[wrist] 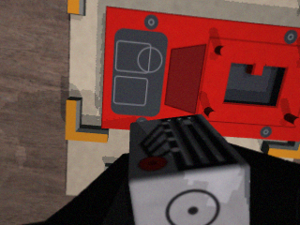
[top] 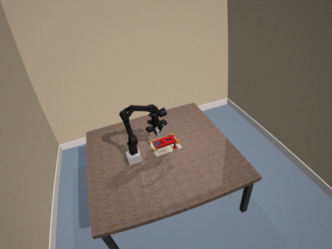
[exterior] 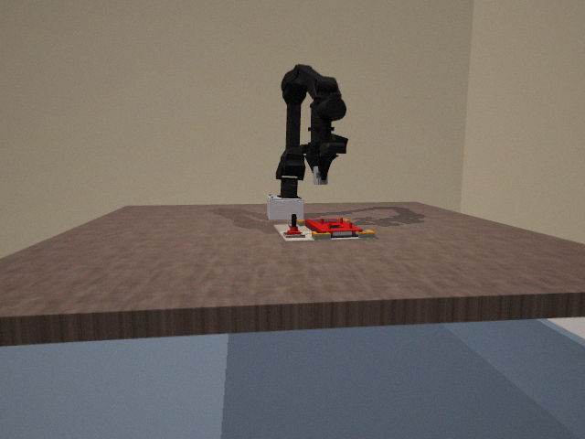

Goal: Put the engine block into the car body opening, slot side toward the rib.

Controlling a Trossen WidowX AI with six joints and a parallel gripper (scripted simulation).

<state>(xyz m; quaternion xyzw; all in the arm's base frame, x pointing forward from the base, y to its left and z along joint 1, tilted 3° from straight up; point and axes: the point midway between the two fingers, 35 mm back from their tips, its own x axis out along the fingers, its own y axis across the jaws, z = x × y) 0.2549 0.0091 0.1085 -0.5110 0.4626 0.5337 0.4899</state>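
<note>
The black post lies 11 cm to the right of my gripper tip, 11 cm below it and 10 cm ahead of it. Also, from my gripper tip: grey engine block (1 cm ahead, 1 cm above).
</note>
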